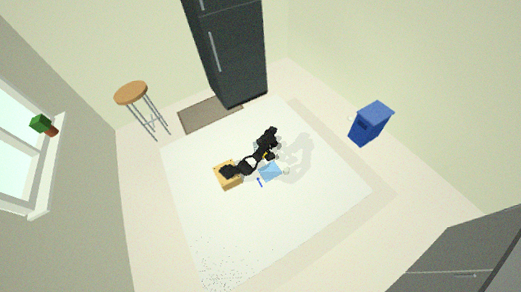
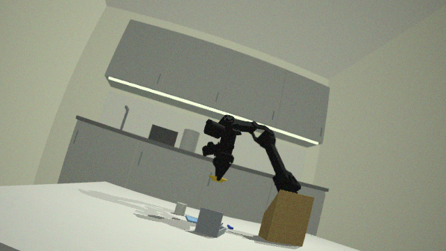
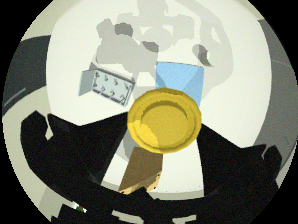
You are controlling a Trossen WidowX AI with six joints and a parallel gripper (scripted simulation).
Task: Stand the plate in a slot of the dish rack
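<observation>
My gripper tip is now 3 cm short of the grey dish rack, 15 cm to the right of it and 16 cm above it. The rest, counted from my gripper tip: small white cup: 8 cm ahead, 13 cm to the right, 15 cm below; then yellow plate: 1 cm above; then blue utensil: 13 cm behind, 6 cm to the right, 18 cm below.
</observation>
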